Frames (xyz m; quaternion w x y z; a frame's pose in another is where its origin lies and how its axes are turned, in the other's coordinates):
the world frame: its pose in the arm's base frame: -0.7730 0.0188 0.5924 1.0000 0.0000 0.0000 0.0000
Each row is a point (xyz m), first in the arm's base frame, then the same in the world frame.
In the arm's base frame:
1: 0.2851 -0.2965 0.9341
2: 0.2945 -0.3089 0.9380
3: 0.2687 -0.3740 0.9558
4: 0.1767 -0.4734 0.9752
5: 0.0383 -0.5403 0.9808
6: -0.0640 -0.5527 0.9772
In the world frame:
1: 1.0581 -0.3153 0.3417
2: 1.0675 -0.3277 0.3456
3: 1.0417 -0.3928 0.3634
4: 0.9497 -0.4922 0.3828
5: 0.8113 -0.5591 0.3884
6: 0.7090 -0.5715 0.3848

